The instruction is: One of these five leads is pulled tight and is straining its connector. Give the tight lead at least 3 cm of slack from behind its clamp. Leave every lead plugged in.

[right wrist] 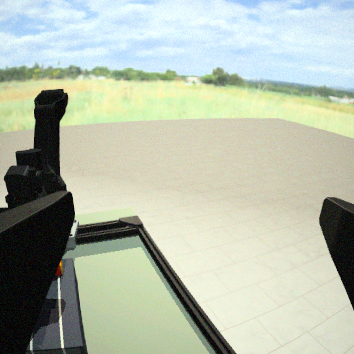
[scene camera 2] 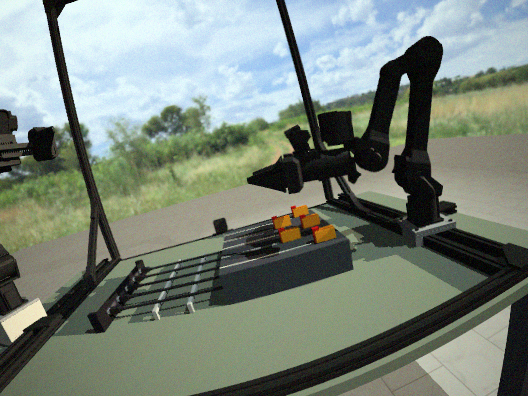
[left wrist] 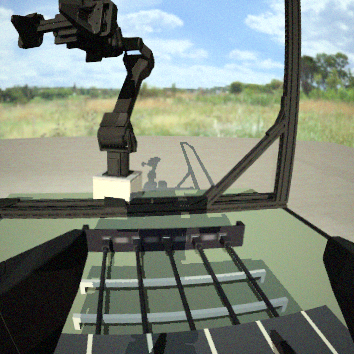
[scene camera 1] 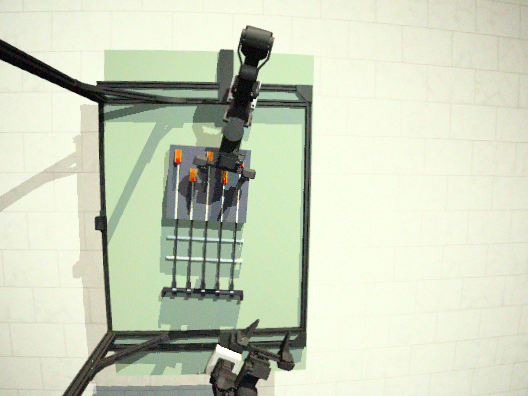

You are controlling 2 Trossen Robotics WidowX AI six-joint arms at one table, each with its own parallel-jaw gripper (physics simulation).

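Where they show: left gripper, fingertip midpoint: (scene camera 2: 250,177) (left wrist: 211,248) (scene camera 1: 217,195); right gripper, fingertip midpoint: (right wrist: 201,208) (scene camera 2: 27,130) (left wrist: 33,11) (scene camera 1: 274,325); left arm's base, origin of the base link: (scene camera 2: 424,219); right arm's base, origin of the base link: (scene camera 2: 11,307) (left wrist: 117,173) (scene camera 1: 223,367).
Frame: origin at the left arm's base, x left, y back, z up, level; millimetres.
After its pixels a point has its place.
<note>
Five dark leads run side by side from a dark connector strip (scene camera 1: 196,292) @(z 8, x 7, y -736 mm) (scene camera 2: 102,320) @(z -13, x 164, y -710 mm) (left wrist: 91,240) @(z -12, x 158, y -710 mm) over two pale rails to a dark block (scene camera 1: 171,192) (scene camera 2: 290,280); the middle lead (scene camera 1: 204,250) @(z -9, x -1, y -582 mm) (left wrist: 183,300) @(z -8, x -1, y -558 mm) is one. All meet the strip. Pale lines cross the block to orange clamps with red ends, such as the leftmost clamp (scene camera 1: 178,156) @(z 55, x -158, y -276 mm) and the nearest clamp (scene camera 2: 324,234) @(z 46, x 56, y -238 mm). Which lead is tight I cannot tell. My left gripper (scene camera 1: 225,169) (scene camera 2: 250,180) @(z 179, x 0, y -358 mm) (left wrist: 211,248) @(z 179, x 0, y -358 mm) is open and empty above the block, partly hiding clamps from above. My right gripper (scene camera 1: 272,328) @(z 362, x 229, y -645 mm) (right wrist: 201,208) @(z 362, x 229, y -645 mm) is open, beyond the strip.
The pale rails (scene camera 1: 195,240) @(z -13, x -41, y -551 mm) (scene camera 1: 195,259) @(z -13, x -25, y -623 mm) lie across under the leads, between block and strip. A black frame (scene camera 1: 305,225) @(z -14, x 336, y -408 mm) edges the green table (scene camera 1: 275,225) @(z -34, x 231, y -437 mm), with uprights and braces at its corners. The right arm's pale base (left wrist: 111,186) @(z 17, x 173, y -940 mm) stands beyond the strip.
</note>
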